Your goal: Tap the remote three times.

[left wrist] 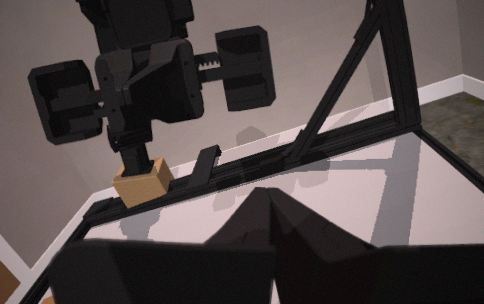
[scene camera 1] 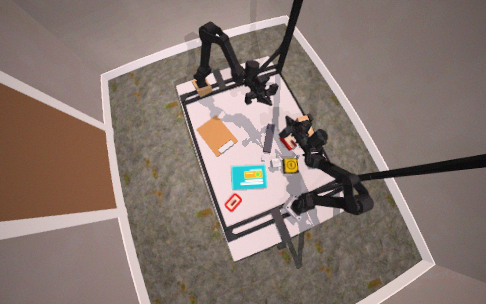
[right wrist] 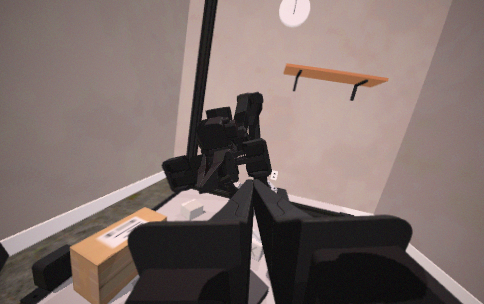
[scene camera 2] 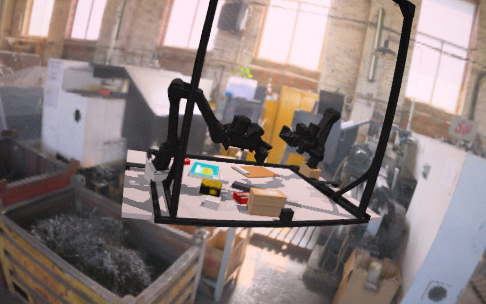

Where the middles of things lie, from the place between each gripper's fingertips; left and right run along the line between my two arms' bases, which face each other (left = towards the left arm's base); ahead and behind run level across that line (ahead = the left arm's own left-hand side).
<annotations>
The clipboard (scene camera 1: pixel 218 137) lies 28 cm ahead of my right hand, 27 cm below it and 14 cm to the right of it.
Now: the clipboard 320 mm ahead of my left hand, 220 mm to the right of it and 220 mm below it.
</annotations>
